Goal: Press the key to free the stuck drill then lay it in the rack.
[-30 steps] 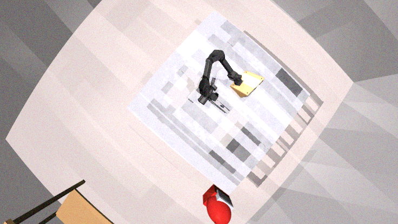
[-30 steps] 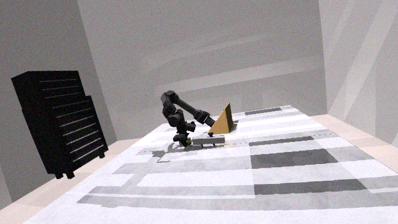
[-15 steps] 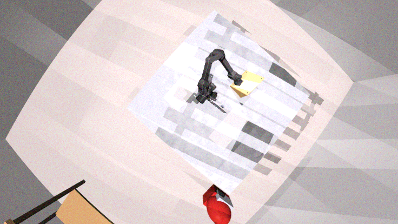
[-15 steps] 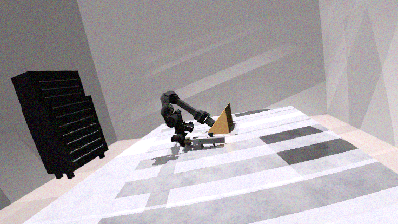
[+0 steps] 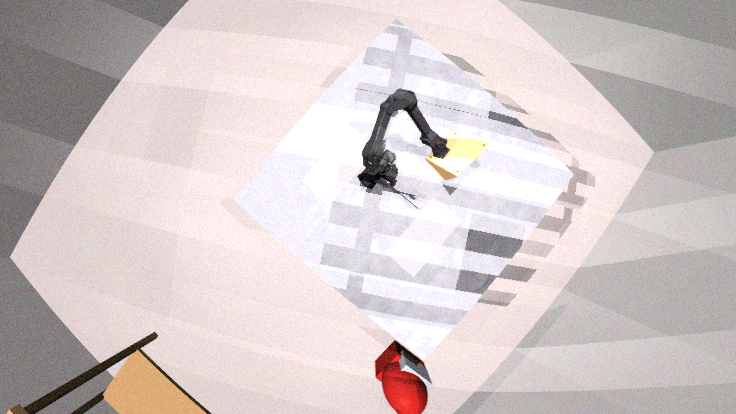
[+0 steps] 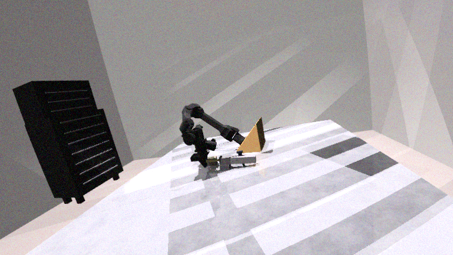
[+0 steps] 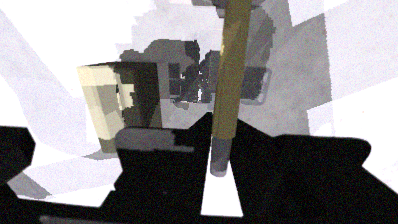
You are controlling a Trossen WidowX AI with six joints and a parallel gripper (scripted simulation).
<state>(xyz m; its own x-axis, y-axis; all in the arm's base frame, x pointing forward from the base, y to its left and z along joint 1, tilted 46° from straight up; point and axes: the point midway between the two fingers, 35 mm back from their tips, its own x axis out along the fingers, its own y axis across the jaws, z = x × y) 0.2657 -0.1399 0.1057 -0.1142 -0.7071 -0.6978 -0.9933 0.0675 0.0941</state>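
Now: gripper tip 70 mm past the olive block. From my gripper tip the other things lie so: dark key (200 mm to the left, 30 mm above); drill (40 mm to the left, 30 mm above).
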